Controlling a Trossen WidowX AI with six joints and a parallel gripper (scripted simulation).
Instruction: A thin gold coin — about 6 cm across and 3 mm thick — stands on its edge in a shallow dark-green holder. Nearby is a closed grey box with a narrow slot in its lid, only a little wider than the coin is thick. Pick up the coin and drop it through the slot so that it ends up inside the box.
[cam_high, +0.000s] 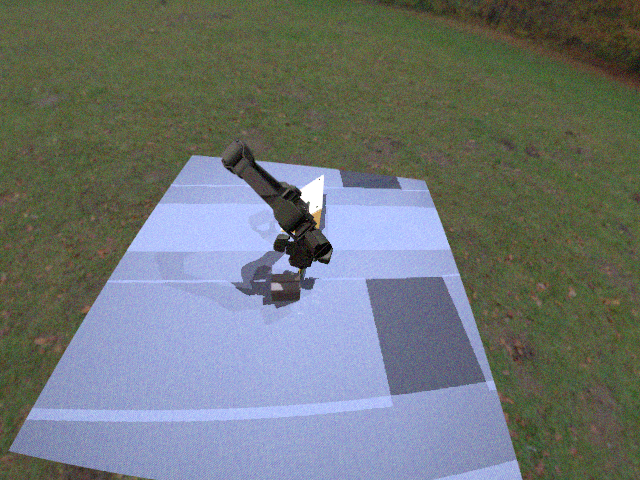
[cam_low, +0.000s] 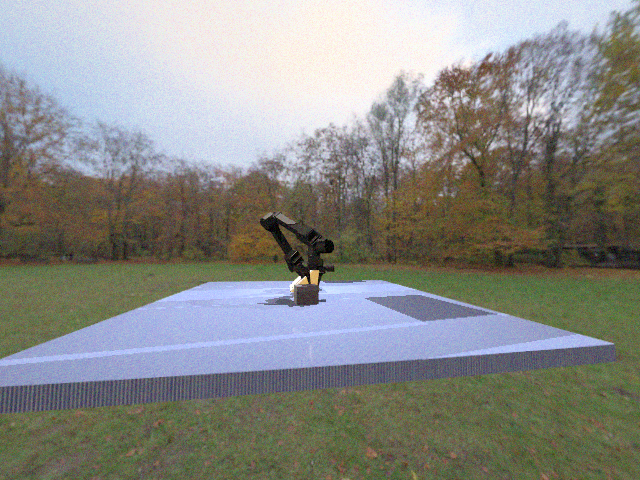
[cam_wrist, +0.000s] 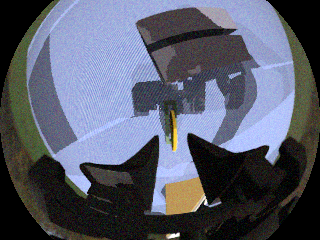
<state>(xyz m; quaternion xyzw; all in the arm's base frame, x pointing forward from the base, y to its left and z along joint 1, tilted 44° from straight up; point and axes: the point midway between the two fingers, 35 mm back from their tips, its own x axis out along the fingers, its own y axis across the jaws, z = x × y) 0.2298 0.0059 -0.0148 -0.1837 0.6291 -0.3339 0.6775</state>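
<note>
My gripper tip is 2 cm above the gold coin.
</note>
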